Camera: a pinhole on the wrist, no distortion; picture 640 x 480 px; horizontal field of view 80.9 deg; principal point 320.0 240.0 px. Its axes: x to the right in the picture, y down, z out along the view. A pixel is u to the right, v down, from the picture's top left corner.
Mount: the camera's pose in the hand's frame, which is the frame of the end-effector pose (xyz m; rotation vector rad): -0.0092 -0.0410 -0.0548 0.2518 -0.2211 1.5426
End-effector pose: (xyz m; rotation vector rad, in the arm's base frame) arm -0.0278 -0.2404 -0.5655 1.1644 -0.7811 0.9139
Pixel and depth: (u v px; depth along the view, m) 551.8 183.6 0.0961
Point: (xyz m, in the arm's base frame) -0.0150 -0.2935 -0.5516
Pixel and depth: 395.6 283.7 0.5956
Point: 0.0113 -0.8028 -0.5417
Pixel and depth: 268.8 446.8 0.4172
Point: 0.0520 -0.6359 -0.7853
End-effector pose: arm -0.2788 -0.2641 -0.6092 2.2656 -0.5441 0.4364
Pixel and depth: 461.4 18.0 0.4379
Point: 0.0090 -0.6185 -0.7670
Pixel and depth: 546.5 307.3 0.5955
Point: -0.3386 -0.7785 -0.9906
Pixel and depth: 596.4 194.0 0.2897
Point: -0.2470 -0.5305 -0.7353
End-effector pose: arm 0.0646 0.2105 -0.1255 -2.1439 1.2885 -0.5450
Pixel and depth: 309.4 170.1 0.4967
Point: 0.4889 0.3132 -0.2983
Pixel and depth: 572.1 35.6 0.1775
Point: 0.1834 0.1600 -0.2445
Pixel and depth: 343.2 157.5 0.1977
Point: 0.2224 0.2456 -0.1681
